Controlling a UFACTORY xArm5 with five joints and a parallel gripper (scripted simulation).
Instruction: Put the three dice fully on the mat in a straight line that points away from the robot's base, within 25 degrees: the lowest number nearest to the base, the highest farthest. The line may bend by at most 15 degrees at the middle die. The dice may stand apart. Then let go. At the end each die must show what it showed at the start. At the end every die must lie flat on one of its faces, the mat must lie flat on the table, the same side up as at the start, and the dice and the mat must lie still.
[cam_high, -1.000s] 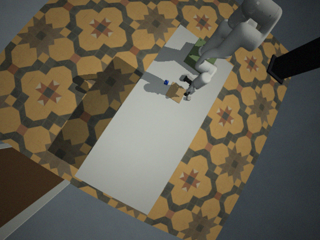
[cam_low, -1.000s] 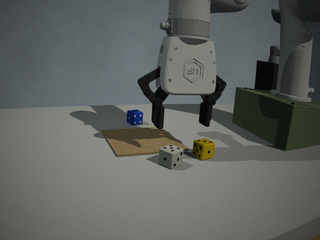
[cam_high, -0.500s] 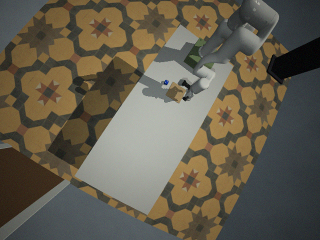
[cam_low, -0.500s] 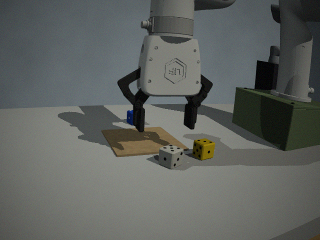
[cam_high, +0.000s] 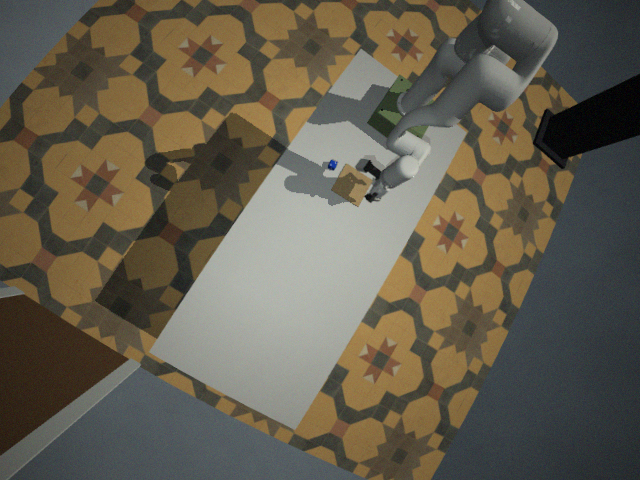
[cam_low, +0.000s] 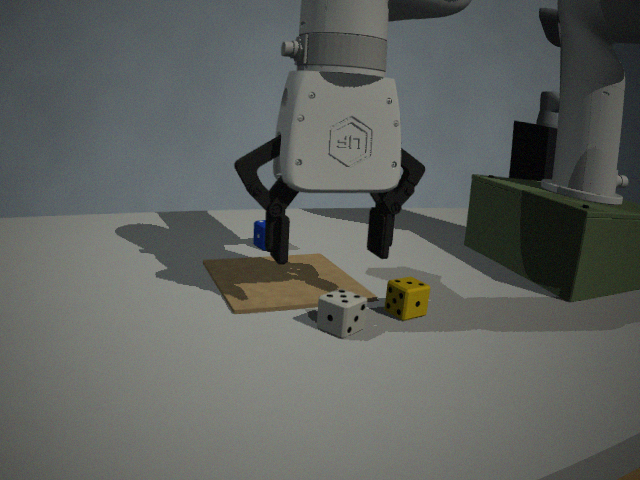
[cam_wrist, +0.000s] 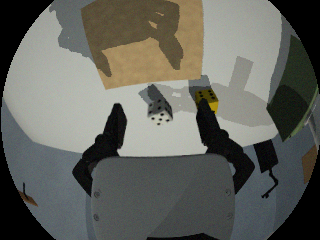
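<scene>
Now: hand 20 cm to the left of the blue die, 4 cm above it and 1 cm past it. From my hand the other things lie so: white die (4 cm to the left, 4 cm below); then yellow die (7 cm behind, 4 cm below, 3 cm to the left); then tan mat (8 cm to the right, 6 cm below, 1 cm ahead).
</scene>
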